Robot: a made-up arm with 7 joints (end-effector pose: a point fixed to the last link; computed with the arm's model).
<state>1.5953 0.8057 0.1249 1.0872 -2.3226 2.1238 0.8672</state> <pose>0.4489 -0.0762 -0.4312 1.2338 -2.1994 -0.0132</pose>
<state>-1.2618 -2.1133 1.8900 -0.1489 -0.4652 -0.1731 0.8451</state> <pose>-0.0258 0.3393 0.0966 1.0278 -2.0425 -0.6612</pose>
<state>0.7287 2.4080 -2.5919 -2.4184 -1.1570 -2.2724 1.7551</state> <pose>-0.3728 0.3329 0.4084 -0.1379 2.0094 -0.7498</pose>
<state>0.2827 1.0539 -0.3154 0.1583 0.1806 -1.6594 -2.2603</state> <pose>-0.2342 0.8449 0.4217 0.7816 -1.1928 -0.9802</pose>
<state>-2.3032 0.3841 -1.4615 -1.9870 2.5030 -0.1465 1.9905</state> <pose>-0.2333 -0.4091 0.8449 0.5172 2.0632 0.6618</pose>
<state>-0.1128 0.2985 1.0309 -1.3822 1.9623 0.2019 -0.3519</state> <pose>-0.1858 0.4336 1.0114 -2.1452 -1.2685 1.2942</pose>
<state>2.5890 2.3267 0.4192 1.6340 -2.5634 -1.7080 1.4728</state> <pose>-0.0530 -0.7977 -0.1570 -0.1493 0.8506 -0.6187</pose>
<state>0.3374 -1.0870 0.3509 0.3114 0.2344 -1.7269 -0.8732</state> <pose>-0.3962 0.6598 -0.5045 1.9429 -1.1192 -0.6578</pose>
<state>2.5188 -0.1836 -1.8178 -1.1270 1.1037 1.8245 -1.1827</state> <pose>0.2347 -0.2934 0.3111 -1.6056 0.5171 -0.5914</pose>
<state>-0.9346 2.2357 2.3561 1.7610 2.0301 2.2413 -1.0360</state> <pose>0.5006 -0.0537 0.3181 0.5808 -0.8020 0.5555</pose>
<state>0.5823 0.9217 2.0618 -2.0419 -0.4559 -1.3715 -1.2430</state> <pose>0.3066 -0.2866 0.4383 1.1185 1.7645 -1.0343</pose>
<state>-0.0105 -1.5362 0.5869 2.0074 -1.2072 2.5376 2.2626</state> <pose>-0.5296 0.7403 0.4884 2.0322 0.1906 1.5008</pose>
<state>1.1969 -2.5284 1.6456 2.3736 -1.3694 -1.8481 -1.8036</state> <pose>-0.6132 -0.0077 -0.2820 -1.9146 0.3762 1.2798</pose>
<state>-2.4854 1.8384 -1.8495 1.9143 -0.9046 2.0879 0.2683</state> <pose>-0.4598 -0.3805 0.4361 -1.0690 -2.5654 0.1088</pose>
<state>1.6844 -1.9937 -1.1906 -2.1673 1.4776 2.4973 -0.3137</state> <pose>0.2060 0.2567 -0.1719 -0.8862 -0.5233 2.0986</pose>
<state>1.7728 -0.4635 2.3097 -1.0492 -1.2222 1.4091 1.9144</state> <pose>-0.2860 0.4791 0.0887 -0.5249 -1.4587 2.6635</pose>
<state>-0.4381 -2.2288 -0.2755 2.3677 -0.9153 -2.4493 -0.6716</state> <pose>-0.2487 0.6800 0.9831 -0.6605 0.0196 -1.0911</pose>
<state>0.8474 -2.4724 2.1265 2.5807 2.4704 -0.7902 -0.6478</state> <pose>-0.6752 -0.1647 0.0491 -0.1088 -0.6231 -1.1802</pose>
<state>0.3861 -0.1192 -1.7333 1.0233 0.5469 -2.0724 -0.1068</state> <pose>-0.3426 -0.2244 -0.0946 -0.3298 -1.4398 -0.5526</pose>
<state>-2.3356 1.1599 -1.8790 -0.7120 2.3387 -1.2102 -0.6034</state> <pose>-0.4782 -0.6708 0.2684 1.3099 2.1810 -0.7868</pose>
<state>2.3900 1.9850 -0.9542 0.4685 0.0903 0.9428 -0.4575</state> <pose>0.0889 -0.4924 -0.1153 -0.5838 1.8984 -1.3230</pose>
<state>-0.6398 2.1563 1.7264 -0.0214 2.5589 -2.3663 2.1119</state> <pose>0.6078 0.0784 0.5271 -2.7065 -0.2003 -0.4936</pose>
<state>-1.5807 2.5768 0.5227 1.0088 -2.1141 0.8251 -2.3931</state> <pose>0.4170 0.3674 0.8220 0.5572 2.4344 0.5382</pose>
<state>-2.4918 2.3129 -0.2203 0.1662 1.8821 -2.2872 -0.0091</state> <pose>0.7496 -0.6273 0.3619 -1.5406 1.9398 1.0164</pose>
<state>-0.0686 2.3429 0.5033 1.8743 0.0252 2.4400 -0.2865</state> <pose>0.6382 1.0094 -0.1502 0.6302 0.6611 1.9113</pose>
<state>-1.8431 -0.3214 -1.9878 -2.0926 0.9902 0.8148 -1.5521</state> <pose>-0.1620 0.1658 0.5503 -2.3995 -0.4098 1.9656</pose>
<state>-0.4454 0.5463 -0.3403 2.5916 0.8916 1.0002 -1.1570</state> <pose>0.1727 0.5249 0.8818 0.0578 -1.1932 2.4467</pose>
